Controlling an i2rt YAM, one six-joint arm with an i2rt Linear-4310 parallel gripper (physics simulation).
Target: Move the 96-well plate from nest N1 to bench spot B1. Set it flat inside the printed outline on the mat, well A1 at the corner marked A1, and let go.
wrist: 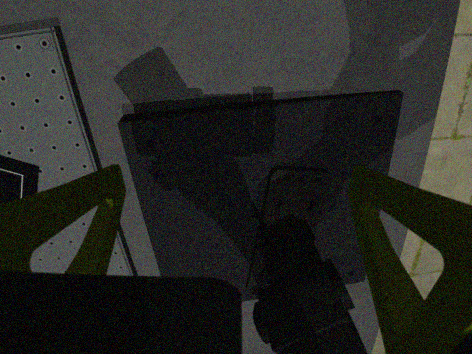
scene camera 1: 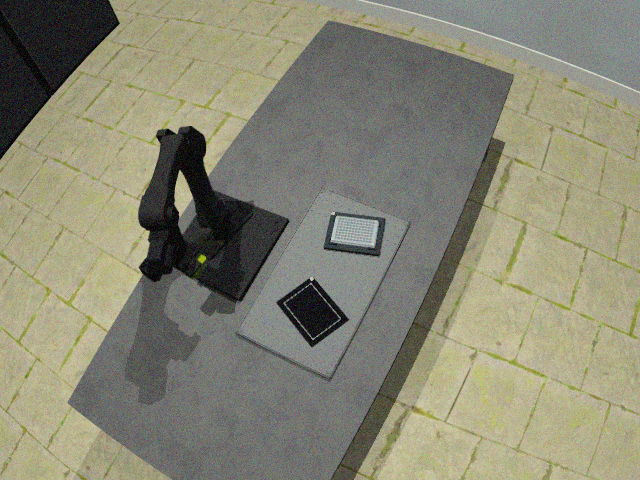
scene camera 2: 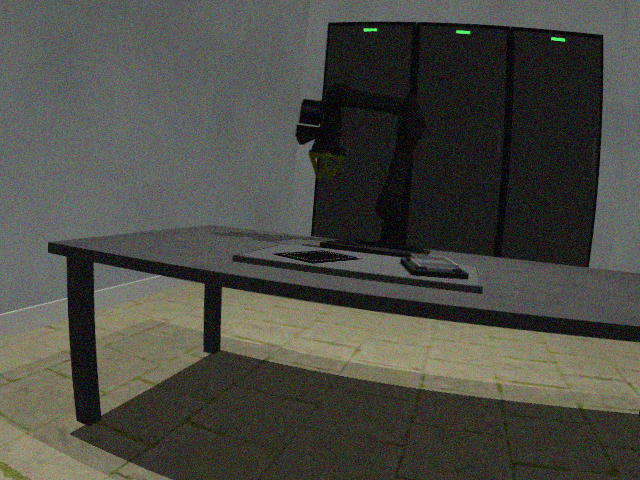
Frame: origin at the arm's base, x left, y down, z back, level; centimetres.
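Seen in the pictures: gripper, fingertip midpoint: (wrist: 236,177) (scene camera 1: 184,267) (scene camera 2: 324,178); arm's base, link origin: (wrist: 283,236) (scene camera 1: 224,231) (scene camera 2: 389,247).
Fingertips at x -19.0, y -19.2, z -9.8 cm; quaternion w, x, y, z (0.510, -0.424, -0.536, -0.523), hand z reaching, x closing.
Pixels of each thing's top centre, then the offset from my fingertips to it. "spot": a spot on its surface instead. Level surfaces: height alone.
- white 96-well plate, top centre: (scene camera 2: 433,258) (scene camera 1: 354,230) dx +41.3, dy +16.5, dz -23.2 cm
- dark nest N1, top centre: (scene camera 2: 433,262) (scene camera 1: 354,231) dx +41.3, dy +17.4, dz -23.2 cm
- spot B1, surface spot: (scene camera 2: 316,256) (scene camera 1: 315,313) spot: dx +15.5, dy +19.0, dz -29.4 cm
- pale marker, surface spot: (scene camera 1: 311,279) spot: dx +22.6, dy +19.0, dz -22.0 cm
- mat, surface height: dy +19.0 cm
- grey perforated board, top centre: (wrist: 13,262) (scene camera 2: 365,261) (scene camera 1: 325,276) dx +25.8, dy +19.1, dz -24.5 cm
- table, surface height: dy +20.4 cm
The white 96-well plate (scene camera 1: 354,230) (scene camera 2: 436,262) sits in the dark nest N1 (scene camera 1: 353,251) at the upper part of the grey board. The black mat of spot B1 (scene camera 1: 312,311) (scene camera 2: 316,256) lies turned on the same board, with a printed white outline and a pale marker (scene camera 1: 311,279) at one corner. Part of the mat (wrist: 31,179) shows at the left edge of the wrist view. My gripper (scene camera 1: 201,259) (scene camera 2: 326,173) (wrist: 236,177) is open and empty, high above the arm's base plate, away from the plate and the mat. Lettering is too small to read.
The grey perforated board (scene camera 1: 273,310) (scene camera 2: 258,256) (wrist: 32,107) lies on the table (scene camera 1: 387,103) (scene camera 2: 155,248), beside the arm's dark base plate (scene camera 1: 266,237) (wrist: 350,125). Tall black cabinets (scene camera 2: 460,144) stand behind the arm. The arm casts shadows on the table and base plate.
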